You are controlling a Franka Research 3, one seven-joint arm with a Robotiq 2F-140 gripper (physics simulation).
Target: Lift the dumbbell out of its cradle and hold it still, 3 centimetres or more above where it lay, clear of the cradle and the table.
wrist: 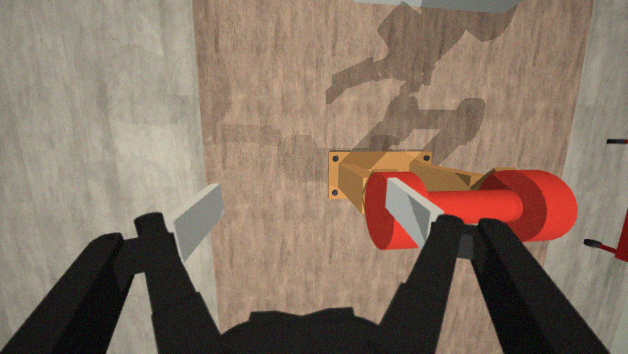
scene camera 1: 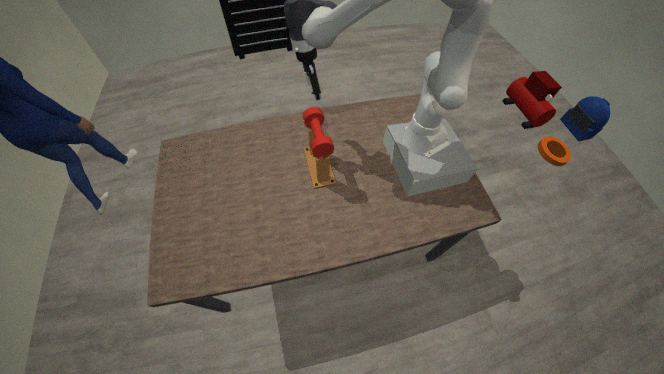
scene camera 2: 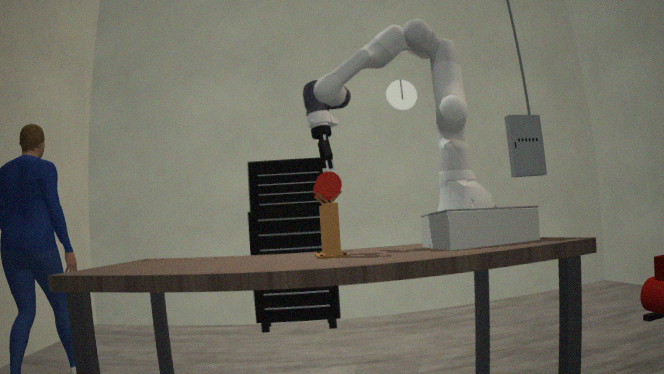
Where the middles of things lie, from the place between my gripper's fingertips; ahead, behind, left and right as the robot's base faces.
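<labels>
The orange cradle [scene camera 2: 329, 217] is 16 cm below my hand, and it is also 17 cm to the left of my hand and 5 cm ahead of it. As for the red dumbbell [scene camera 1: 322, 146], my gripper is 4 cm above it. My gripper is 17 cm to the right of the dumbbell as well, and 5 cm short of it.
</labels>
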